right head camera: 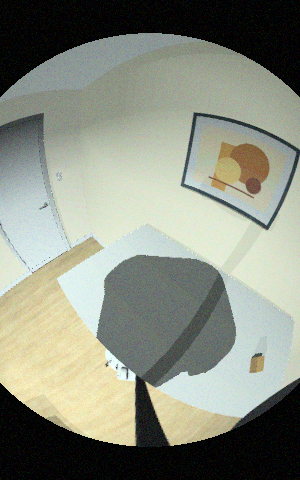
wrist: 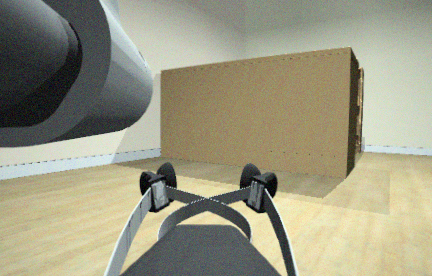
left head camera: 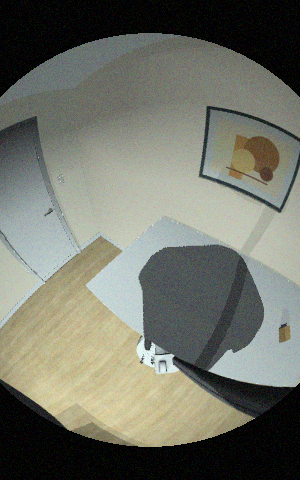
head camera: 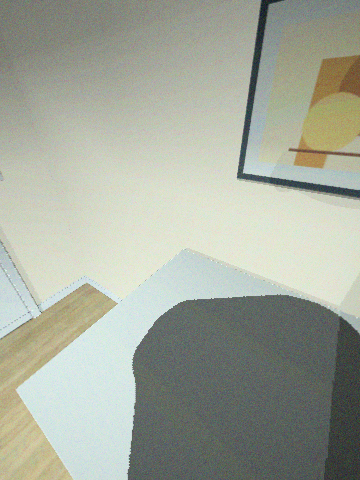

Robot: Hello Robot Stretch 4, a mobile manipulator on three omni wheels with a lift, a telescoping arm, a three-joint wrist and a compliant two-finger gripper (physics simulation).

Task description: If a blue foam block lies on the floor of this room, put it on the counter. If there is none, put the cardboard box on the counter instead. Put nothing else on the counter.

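My gripper [wrist: 208, 178] is open, with its two fingertips apart above the floor and nothing between them. A white table top [head camera: 75, 400] [left head camera: 125, 280] [right head camera: 85, 285] fills the lower part of the head views; I cannot tell if it is the counter. A small tan box-like thing [left head camera: 284, 334] [right head camera: 257, 364] with a dark top stands near its right end. In the wrist view, a large brown box-shaped unit [wrist: 255, 110] stands on the floor beyond the fingertips, apart from them. Its right side is mostly hidden. No blue foam block shows in these views.
My white base [left head camera: 162, 364] [right head camera: 122, 371] is at the near edge of the table. A large dark shadow lies on the table top. A wall with a framed picture [head camera: 320, 115] [left head camera: 250, 160] [right head camera: 240, 170] is behind it. A grey door [left head camera: 30, 200] [right head camera: 22, 200] is at the left.
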